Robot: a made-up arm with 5 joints.
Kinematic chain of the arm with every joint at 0, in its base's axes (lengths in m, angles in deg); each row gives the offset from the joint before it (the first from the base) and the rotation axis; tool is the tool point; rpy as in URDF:
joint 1: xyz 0 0 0.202 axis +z
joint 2: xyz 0 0 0 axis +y
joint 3: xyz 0.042 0 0.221 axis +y
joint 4: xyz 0.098 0 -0.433 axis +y
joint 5: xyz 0.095 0 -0.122 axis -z
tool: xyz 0 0 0 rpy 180 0 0
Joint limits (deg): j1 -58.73..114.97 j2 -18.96..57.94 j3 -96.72..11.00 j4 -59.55..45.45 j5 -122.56..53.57
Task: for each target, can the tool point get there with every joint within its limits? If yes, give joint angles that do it. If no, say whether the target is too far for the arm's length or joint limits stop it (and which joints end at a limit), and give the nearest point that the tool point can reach.
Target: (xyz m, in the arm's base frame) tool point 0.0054 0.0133 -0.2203
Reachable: yes | joints 67.97 34.52 -7.63 24.89 25.61
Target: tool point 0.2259 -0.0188 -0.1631
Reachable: yes | joints -4.75 16.89 -7.54 -9.81 -53.74
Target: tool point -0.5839 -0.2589 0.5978
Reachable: no: joint limits stop it (at a limit: joint 2, joint 3, joint 4) | nearest point -0.2830 -0.1255 0.0005 | short by 0.682 m
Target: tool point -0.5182 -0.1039 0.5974
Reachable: no: joint limits stop it (at a limit: joint 1, joint 2, joint 4) | nearest point -0.1235 0.2653 0.7827 | short by 0.571 m
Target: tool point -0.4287 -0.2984 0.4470
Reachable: no: joint limits stop it (at a limit: joint 2, joint 3, joint 4) | nearest point -0.2541 -0.1769 0.0005 | short by 0.495 m
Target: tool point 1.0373 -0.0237 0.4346
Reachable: no: too far | nearest point 0.7265 -0.0166 0.3649 | short by 0.319 m
